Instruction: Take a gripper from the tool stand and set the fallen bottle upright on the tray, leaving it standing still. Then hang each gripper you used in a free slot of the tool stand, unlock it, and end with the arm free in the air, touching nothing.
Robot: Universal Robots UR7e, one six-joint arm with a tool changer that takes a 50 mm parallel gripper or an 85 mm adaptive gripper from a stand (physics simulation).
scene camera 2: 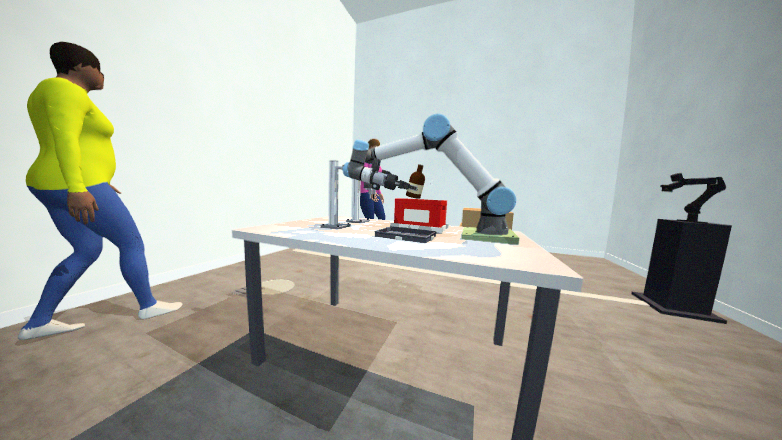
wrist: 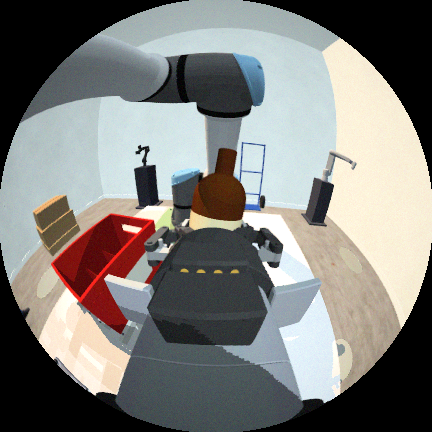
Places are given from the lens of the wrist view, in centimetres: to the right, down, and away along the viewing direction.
brown bottle (wrist: 218, 200): 0, -2, 16
gripper (wrist: 209, 249): 0, 1, 5
red panel (wrist: 123, 270): -19, 11, 23
The marked spots on the brown bottle and the gripper are 12 cm apart.
